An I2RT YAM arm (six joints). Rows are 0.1 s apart.
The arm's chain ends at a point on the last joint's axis. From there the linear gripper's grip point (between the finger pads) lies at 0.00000 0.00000 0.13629 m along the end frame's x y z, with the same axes.
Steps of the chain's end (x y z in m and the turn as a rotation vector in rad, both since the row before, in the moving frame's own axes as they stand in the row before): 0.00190 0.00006 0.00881 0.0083 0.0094 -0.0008; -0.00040 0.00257 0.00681 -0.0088 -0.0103 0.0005; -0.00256 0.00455 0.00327 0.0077 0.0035 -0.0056; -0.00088 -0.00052 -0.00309 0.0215 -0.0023 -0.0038; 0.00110 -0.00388 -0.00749 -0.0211 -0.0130 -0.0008
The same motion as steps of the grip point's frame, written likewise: 0.00318 -0.00107 0.00880 0.0083 0.0094 -0.0008; -0.00180 0.00377 0.00680 -0.0088 -0.0103 0.0005; -0.00209 0.00350 0.00327 0.0077 0.0035 -0.0056; -0.00120 -0.00345 -0.00312 0.0215 -0.0023 -0.0038; -0.00067 -0.00100 -0.00753 -0.0211 -0.0130 -0.0008
